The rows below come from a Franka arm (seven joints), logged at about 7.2 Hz.
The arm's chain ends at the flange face. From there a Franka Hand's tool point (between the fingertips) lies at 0.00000 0.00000 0.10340 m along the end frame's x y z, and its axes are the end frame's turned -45 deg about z.
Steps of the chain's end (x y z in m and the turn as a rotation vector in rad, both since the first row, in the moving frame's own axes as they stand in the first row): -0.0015, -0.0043, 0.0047, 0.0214, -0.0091, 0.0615; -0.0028, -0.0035, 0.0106, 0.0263, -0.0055, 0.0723; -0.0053, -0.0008, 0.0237, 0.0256, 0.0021, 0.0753; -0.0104, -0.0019, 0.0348, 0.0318, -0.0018, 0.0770
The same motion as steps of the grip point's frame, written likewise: 0.0029, -0.0063, 0.0047, 0.0216, 0.0087, 0.0615; 0.0021, -0.0067, 0.0106, 0.0225, 0.0147, 0.0723; -0.0011, -0.0060, 0.0237, 0.0166, 0.0196, 0.0753; -0.0037, -0.0111, 0.0347, 0.0238, 0.0212, 0.0770
